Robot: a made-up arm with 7 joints.
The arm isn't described. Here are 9 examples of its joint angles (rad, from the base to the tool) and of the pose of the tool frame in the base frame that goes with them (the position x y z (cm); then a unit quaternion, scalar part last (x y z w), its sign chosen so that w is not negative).
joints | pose
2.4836 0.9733 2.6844 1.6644 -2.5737 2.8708 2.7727 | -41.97 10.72 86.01 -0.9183 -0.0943 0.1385 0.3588
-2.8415 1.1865 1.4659 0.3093 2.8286 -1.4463 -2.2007 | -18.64 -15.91 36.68 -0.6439 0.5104 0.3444 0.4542
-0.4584 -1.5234 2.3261 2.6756 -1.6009 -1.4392 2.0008 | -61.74 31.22 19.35 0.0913 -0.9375 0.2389 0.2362
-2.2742 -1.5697 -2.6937 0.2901 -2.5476 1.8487 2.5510 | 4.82 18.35 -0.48 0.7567 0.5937 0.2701 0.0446
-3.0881 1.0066 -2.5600 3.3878 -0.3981 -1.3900 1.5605 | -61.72 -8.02 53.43 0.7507 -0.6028 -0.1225 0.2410
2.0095 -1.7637 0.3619 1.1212 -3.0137 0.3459 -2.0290 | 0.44 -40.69 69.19 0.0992 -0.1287 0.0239 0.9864
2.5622 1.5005 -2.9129 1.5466 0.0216 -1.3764 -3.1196 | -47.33 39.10 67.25 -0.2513 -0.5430 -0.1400 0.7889
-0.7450 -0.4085 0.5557 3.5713 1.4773 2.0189 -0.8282 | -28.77 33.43 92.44 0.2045 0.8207 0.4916 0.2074
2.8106 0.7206 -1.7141 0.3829 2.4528 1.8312 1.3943 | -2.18 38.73 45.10 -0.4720 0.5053 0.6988 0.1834
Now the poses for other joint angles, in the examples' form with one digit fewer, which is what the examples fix.
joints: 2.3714 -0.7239 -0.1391 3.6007 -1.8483 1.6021 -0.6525
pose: 51.2 -38.9 75.6 -0.821 -0.042 -0.481 0.304
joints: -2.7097 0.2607 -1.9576 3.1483 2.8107 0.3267 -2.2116
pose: -19.3 -5.0 117.7 0.262 -0.050 -0.416 0.869
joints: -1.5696 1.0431 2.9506 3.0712 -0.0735 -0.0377 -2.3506
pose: -1.5 -76.8 71.4 0.243 -0.419 0.759 0.435
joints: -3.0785 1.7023 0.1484 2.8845 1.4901 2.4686 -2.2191
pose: -69.8 -18.5 16.6 0.573 -0.046 0.703 0.419
